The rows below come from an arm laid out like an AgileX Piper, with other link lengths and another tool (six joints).
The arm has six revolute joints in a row. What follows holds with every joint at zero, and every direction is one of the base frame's.
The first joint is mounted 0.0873 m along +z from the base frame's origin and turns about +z.
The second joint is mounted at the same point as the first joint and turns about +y.
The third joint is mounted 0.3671 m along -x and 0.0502 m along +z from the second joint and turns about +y.
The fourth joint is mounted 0.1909 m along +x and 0.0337 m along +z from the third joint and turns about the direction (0.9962, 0, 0.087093).
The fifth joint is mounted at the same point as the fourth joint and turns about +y.
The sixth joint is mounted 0.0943 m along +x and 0.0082 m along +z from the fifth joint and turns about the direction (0.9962, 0, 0.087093).
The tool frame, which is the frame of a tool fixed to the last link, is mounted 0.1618 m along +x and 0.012 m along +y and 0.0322 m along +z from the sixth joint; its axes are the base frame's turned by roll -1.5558, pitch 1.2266 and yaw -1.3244 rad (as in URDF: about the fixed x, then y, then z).
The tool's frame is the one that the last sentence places.
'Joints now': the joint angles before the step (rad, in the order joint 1, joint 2, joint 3, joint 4, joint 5, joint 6). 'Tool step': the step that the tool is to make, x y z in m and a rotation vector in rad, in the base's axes. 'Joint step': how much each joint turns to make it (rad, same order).
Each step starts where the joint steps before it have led.
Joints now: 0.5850, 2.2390, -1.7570, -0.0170, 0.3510, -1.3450
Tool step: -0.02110, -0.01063, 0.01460, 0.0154, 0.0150, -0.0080
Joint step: 0.0010, -0.0790, 0.1080, 0.0230, -0.0250, 0.0000
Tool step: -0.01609, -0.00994, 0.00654, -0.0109, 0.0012, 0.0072
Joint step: 0.0020, -0.0550, 0.0829, -0.0062, -0.0209, -0.0038
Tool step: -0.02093, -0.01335, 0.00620, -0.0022, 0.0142, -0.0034
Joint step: 0.0000, -0.0670, 0.1021, 0.0061, -0.0220, 0.0008
